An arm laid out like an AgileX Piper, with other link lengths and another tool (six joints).
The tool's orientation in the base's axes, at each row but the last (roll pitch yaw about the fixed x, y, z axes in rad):
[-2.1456, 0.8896, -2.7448]
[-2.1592, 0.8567, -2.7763]
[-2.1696, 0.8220, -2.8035]
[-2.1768, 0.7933, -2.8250]
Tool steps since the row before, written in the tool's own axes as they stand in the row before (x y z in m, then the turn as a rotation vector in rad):
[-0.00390, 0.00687, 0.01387, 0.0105, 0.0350, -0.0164]
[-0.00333, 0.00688, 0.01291, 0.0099, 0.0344, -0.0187]
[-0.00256, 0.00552, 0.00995, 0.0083, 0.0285, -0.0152]
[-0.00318, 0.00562, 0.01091, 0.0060, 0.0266, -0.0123]
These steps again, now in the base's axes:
[0.01485, -0.00235, -0.00535, -0.0041, 0.0338, -0.0210]
[0.01361, -0.00221, -0.00592, -0.0056, 0.0350, -0.0194]
[0.01036, -0.00177, -0.00505, -0.0045, 0.0288, -0.0163]
[0.01125, -0.00238, -0.00533, -0.0018, 0.0260, -0.0147]

